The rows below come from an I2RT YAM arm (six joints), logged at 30 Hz.
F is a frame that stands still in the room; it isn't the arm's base.
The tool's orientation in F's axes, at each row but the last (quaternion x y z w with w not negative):
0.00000 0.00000 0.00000 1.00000
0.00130 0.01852 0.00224 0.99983
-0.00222 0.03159 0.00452 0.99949
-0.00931 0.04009 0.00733 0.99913
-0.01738 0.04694 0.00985 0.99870
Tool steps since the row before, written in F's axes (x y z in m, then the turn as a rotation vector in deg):
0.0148 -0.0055 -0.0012 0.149 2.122 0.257
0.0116 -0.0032 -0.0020 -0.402 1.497 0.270
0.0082 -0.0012 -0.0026 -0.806 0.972 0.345
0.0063 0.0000 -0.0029 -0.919 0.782 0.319
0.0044 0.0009 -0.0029 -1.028 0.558 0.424
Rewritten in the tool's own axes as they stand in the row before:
0.0148 -0.0055 -0.0012 0.149 2.122 0.257
0.0117 -0.0033 -0.0016 -0.405 1.499 0.251
0.0083 -0.0013 -0.0021 -0.818 0.978 0.298
0.0065 0.0000 -0.0024 -0.931 0.790 0.259
0.0047 0.0009 -0.0024 -1.053 0.565 0.346

